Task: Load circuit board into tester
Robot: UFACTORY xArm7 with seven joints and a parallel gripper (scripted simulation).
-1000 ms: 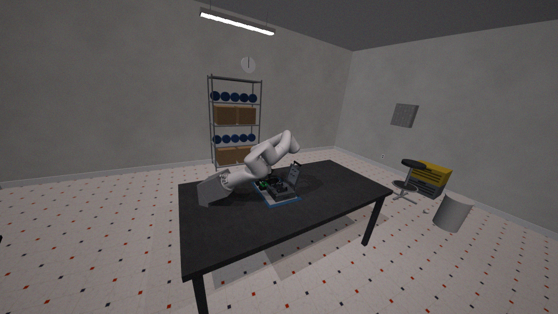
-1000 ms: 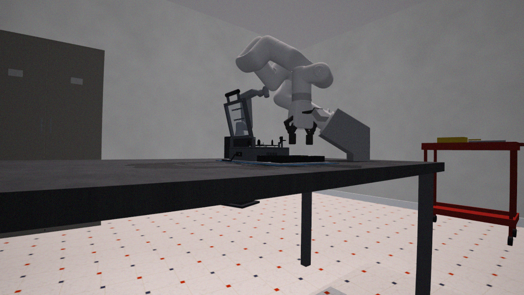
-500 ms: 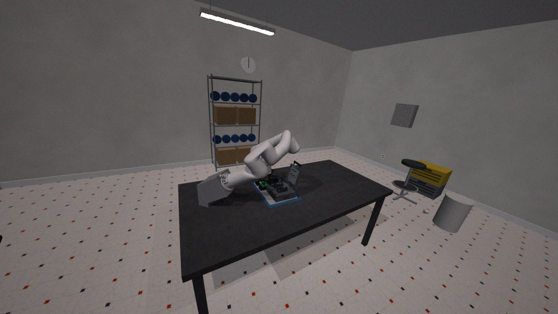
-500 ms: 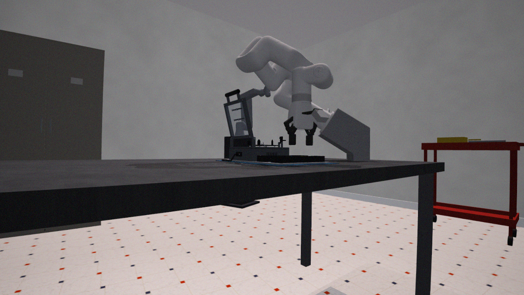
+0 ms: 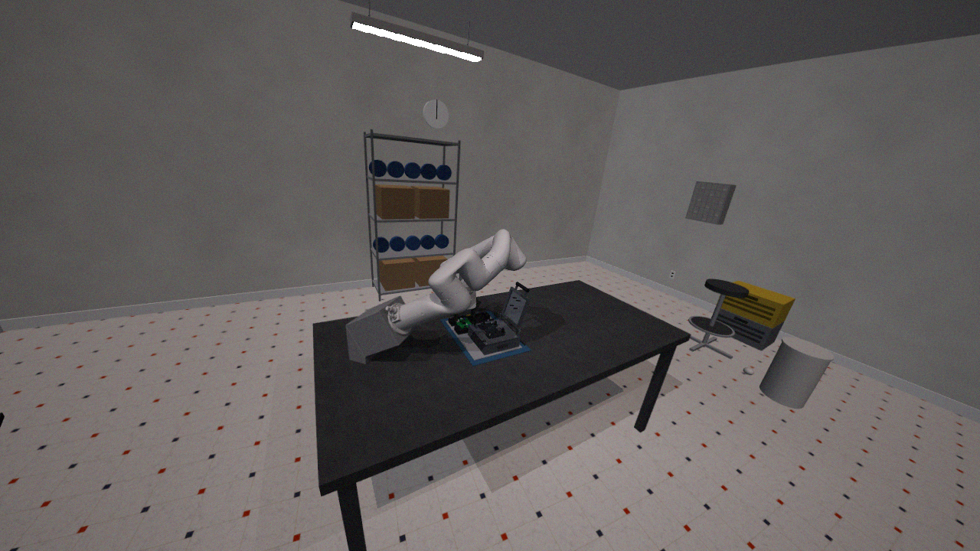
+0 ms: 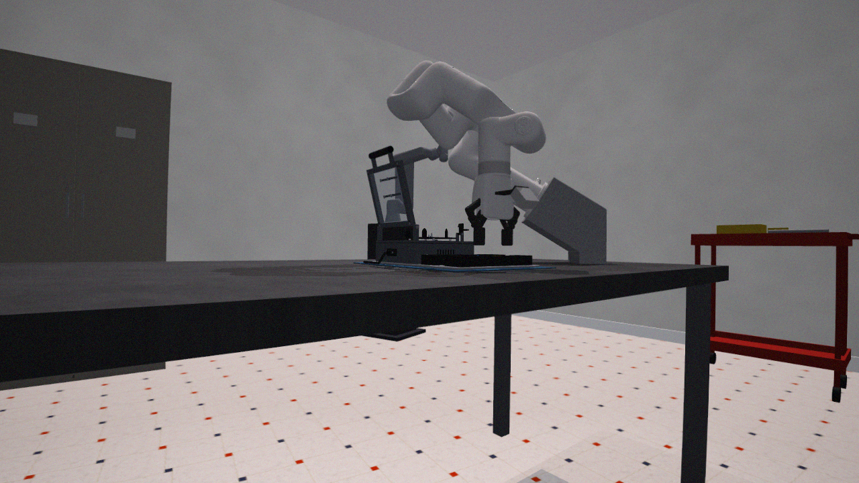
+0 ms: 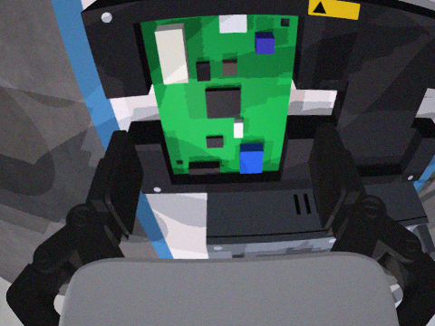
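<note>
Now: hand 4 cm above the circuit board. Round my hand: tester (16 cm to the right, 6 cm above, 3 cm ahead); lid (23 cm to the right, 12 cm above, 11 cm ahead); latch hook (10 cm to the right, 4 cm behind, 3 cm above).
</note>
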